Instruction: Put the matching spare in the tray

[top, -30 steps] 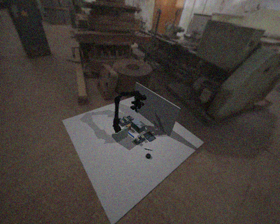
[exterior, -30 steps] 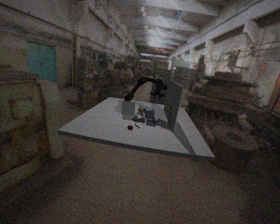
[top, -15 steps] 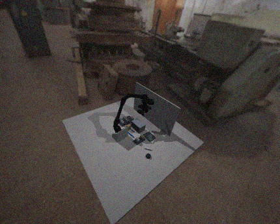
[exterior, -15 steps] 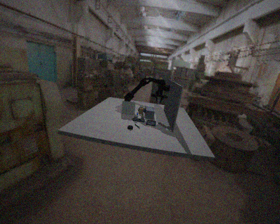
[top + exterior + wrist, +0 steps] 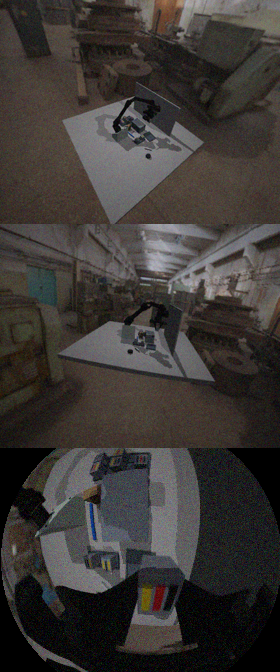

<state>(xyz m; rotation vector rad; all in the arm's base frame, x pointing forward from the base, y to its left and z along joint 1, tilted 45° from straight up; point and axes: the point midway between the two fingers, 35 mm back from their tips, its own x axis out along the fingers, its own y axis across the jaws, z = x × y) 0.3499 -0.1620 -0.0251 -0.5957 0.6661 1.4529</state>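
Right now the dark flat tray is 180 mm below my gripper tip, 80 mm to the right of it and 40 mm behind it. Round my gripper tip: thin small piece: 200 mm to the right, 190 mm behind, 170 mm below; then mounted unit: 130 mm below, 120 mm to the left, 60 mm behind; then white panel: 170 mm ahead, 100 mm to the left, 50 mm above.
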